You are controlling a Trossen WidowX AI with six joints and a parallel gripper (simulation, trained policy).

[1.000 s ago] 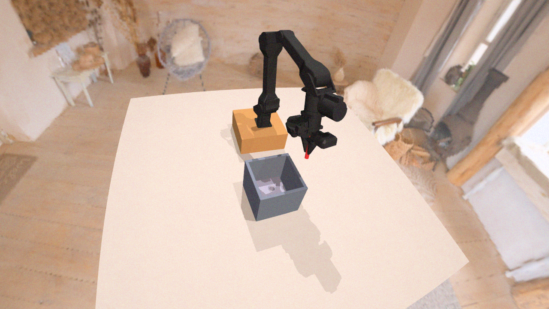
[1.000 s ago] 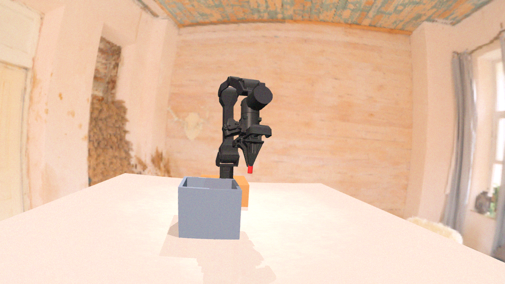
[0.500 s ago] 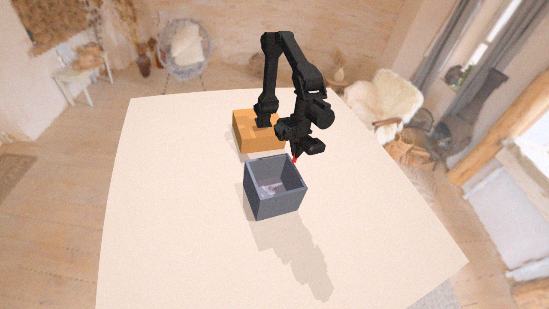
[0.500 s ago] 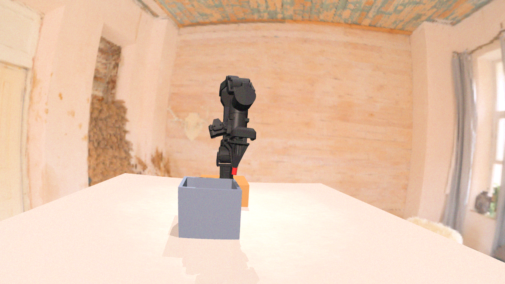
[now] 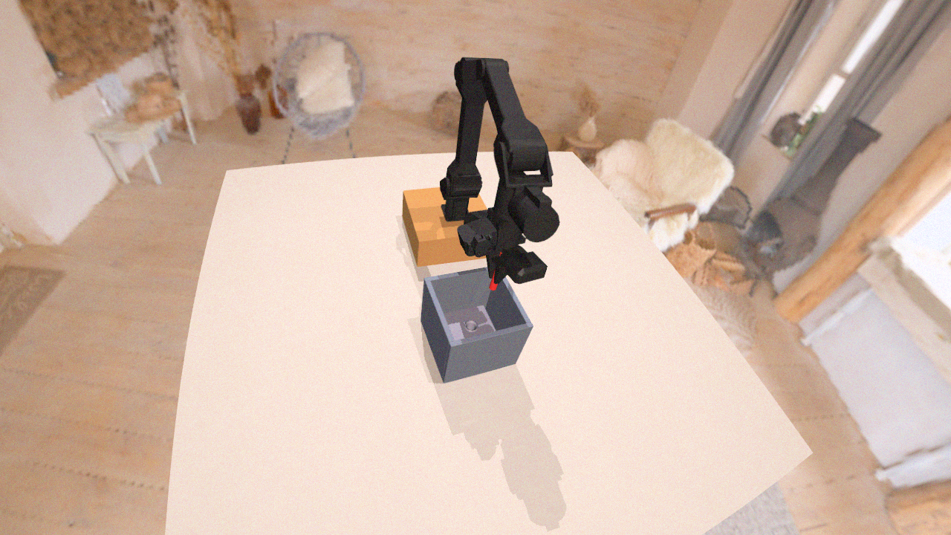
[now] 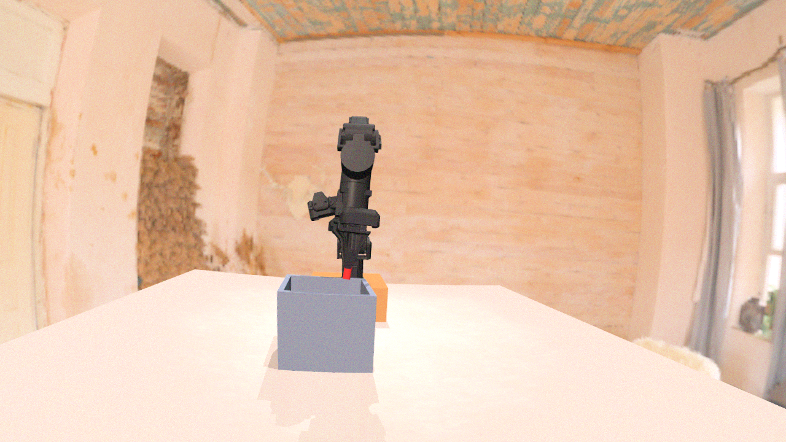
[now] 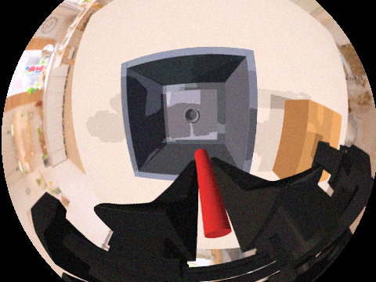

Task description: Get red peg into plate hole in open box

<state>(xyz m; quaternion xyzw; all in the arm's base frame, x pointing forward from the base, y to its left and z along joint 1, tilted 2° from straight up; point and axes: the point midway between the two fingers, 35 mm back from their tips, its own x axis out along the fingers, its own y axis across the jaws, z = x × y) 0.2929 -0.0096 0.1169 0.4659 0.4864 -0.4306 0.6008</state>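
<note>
My gripper tip is 20 mm short of the pale plate, 40 mm to the left of it and 120 mm above it. Round my gripper tip: red peg (20 mm above).
</note>
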